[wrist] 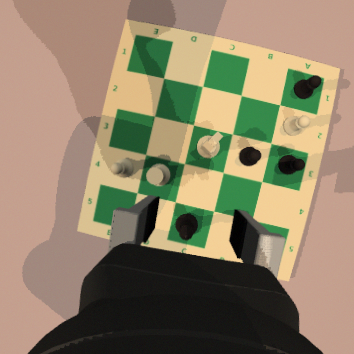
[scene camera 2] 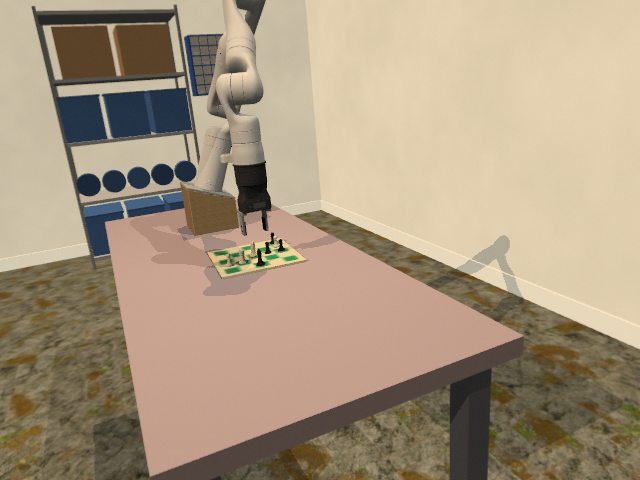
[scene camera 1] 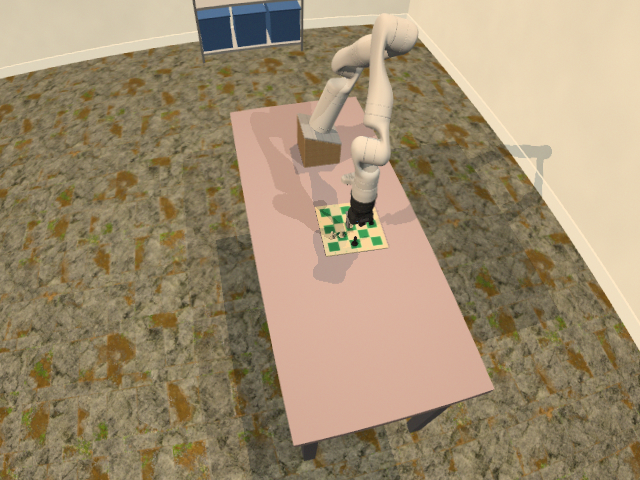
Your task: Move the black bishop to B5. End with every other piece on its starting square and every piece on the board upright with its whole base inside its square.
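Pixels of known places: gripper, fingertip midpoint: (wrist: pixel 194 218) (scene camera 2: pixel 255 232) (scene camera 1: pixel 355 224); arm's base, origin of the base link: (scene camera 2: pixel 208 188) (scene camera 1: pixel 319 126).
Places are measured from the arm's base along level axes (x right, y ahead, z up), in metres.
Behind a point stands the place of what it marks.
Observation:
Several black pieces stand upright; none can be told as the bishop for certain. The tallest-looking black piece (scene camera 1: pixel 354 241) @(z -0.105, x -0.049, y 0.495 m) (scene camera 2: pixel 260 257) @(z -0.103, x -0.052, y 0.496 m) (wrist: pixel 186 226) @(z -0.087, x -0.050, y 0.487 m) stands on green C5. Others are a black piece (scene camera 2: pixel 267 248) @(z -0.109, x -0.090, y 0.417 m) (wrist: pixel 249 156) @(z -0.094, x -0.086, y 0.416 m) on B3, one (scene camera 2: pixel 280 245) @(z -0.108, x -0.127, y 0.414 m) (wrist: pixel 290 164) @(z -0.101, x -0.125, y 0.412 m) on A3 and one (scene camera 2: pixel 272 238) @(z -0.108, x -0.124, y 0.339 m) (wrist: pixel 306 87) @(z -0.108, x -0.124, y 0.339 m) on A1. The cream square B5 (scene camera 1: pixel 366 243) @(z -0.123, x -0.093, y 0.496 m) (scene camera 2: pixel 277 262) @(z -0.123, x -0.093, y 0.502 m) (wrist: pixel 220 231) @(z -0.123, x -0.085, y 0.490 m) has no piece on its visible part. My gripper (scene camera 1: pixel 360 224) @(z -0.043, x -0.052, y 0.470 m) (scene camera 2: pixel 255 231) @(z -0.043, x -0.052, y 0.470 m) (wrist: pixel 194 218) @(z -0.043, x -0.052, y 0.470 m) is open and empty, pointing down well above the board. In the wrist view the C5 piece shows between its fingers.
White pieces stand on C3 (scene camera 2: pixel 253 250) @(z -0.106, x -0.050, y 0.420 m) (wrist: pixel 208 146) @(z -0.084, x -0.050, y 0.418 m), D4 (scene camera 2: pixel 241 257) @(z -0.107, x -0.011, y 0.457 m) (wrist: pixel 158 175) @(z -0.090, x -0.016, y 0.452 m), E4 (scene camera 2: pixel 230 260) @(z -0.108, x 0.019, y 0.459 m) (wrist: pixel 121 168) @(z -0.094, x 0.017, y 0.454 m) and A2 (wrist: pixel 296 124) @(z -0.101, x -0.121, y 0.377 m). The board (wrist: pixel 89 220) @(z -0.123, x 0.042, y 0.516 m) lies on the pink table (scene camera 1: pixel 361 335) @(z -0.128, x -0.008, y 0.826 m) (scene camera 2: pixel 310 361) @(z -0.129, x -0.021, y 0.971 m). The arm's wooden base block (scene camera 1: pixel 320 152) @(z -0.057, x 0.009, y 0.092 m) (scene camera 2: pixel 211 214) @(z -0.068, x 0.011, y 0.092 m) stands behind it.

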